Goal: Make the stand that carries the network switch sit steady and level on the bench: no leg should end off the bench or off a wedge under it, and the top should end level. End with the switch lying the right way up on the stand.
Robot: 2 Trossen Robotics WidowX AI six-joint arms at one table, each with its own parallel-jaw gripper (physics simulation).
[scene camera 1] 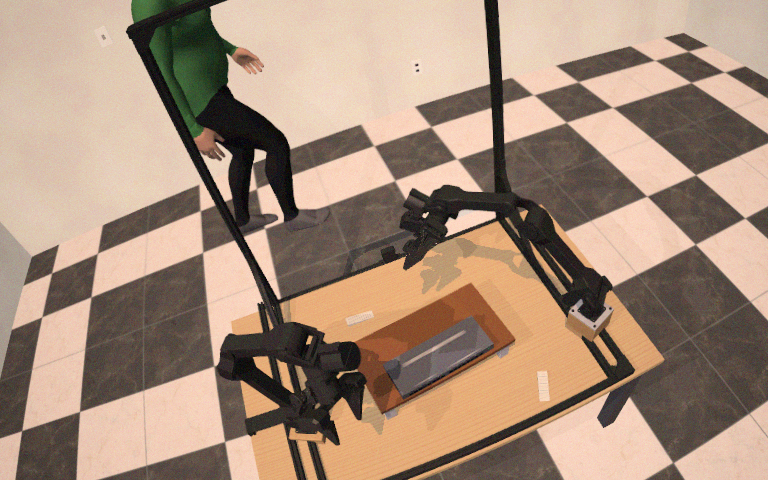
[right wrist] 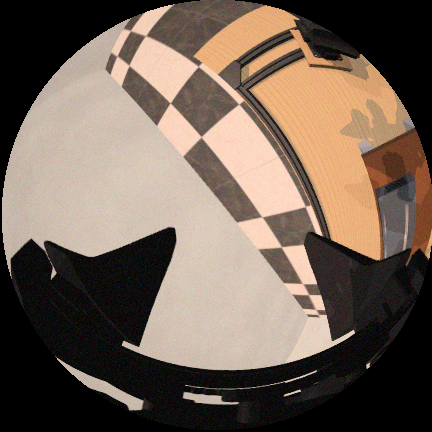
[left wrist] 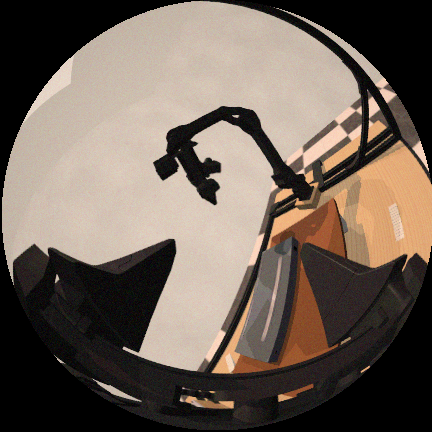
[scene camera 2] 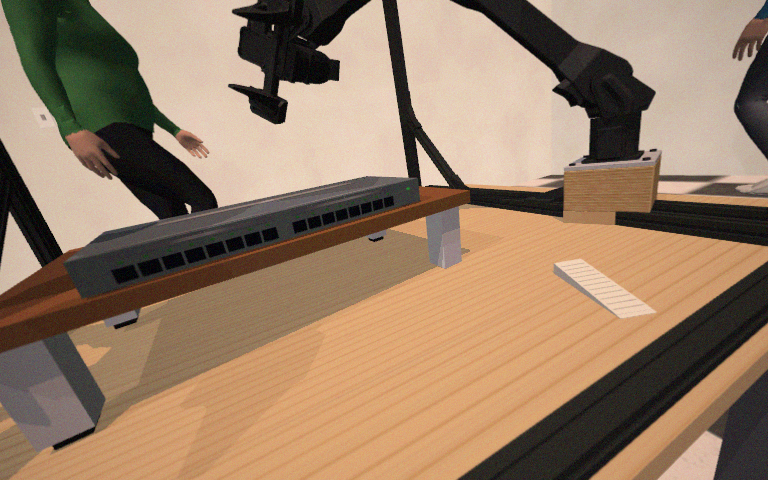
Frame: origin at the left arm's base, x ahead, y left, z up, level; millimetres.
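Where they show: left gripper, fingertip midpoint: (scene camera 1: 410,263) (left wrist: 241,248) (scene camera 2: 232,51); right gripper, fingertip midpoint: (scene camera 1: 349,432) (right wrist: 244,237) (left wrist: 210,198); left arm's base, origin of the base link: (scene camera 1: 591,309) (scene camera 2: 612,158); right arm's base, origin of the base link: (left wrist: 306,193).
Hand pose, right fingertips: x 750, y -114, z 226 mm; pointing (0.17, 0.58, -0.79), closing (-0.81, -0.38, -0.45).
Each offset is from my right fingertips to the top centre of the thing. Level surfaces: height alone.
The brown stand (scene camera 1: 464,297) (scene camera 2: 441,199) (left wrist: 320,240) carries the grey network switch {dx -326, dy -97, dz -180 mm} (scene camera 1: 436,362) (scene camera 2: 243,226) (left wrist: 270,295), which lies flat with its ports facing the front edge. Stand legs show at near right (scene camera 2: 444,237) and near left (scene camera 2: 50,390); whether every foot touches the bench, and the top's level, I cannot tell. One white wedge {dx -277, dy -434, dz -300 mm} (scene camera 1: 359,318) (left wrist: 396,221) lies behind the stand, another wedge {dx -500, dy +145, dz -300 mm} (scene camera 1: 543,386) (scene camera 2: 604,288) at its front right, both apart from it. My left gripper (scene camera 2: 233,48) (left wrist: 241,248) is open above the bench's back. My right gripper (scene camera 1: 347,428) (right wrist: 244,237) is open left of the stand.
The wooden bench {dz -312 mm} (scene camera 1: 481,401) (scene camera 2: 339,396) has a black rail (scene camera 1: 498,424) along its front edge. The left arm's base block (scene camera 1: 589,328) (scene camera 2: 611,189) stands at the right. Black frame posts (scene camera 1: 495,101) rise behind. A person in green (scene camera 1: 195,62) (scene camera 2: 84,62) stands beyond the bench.
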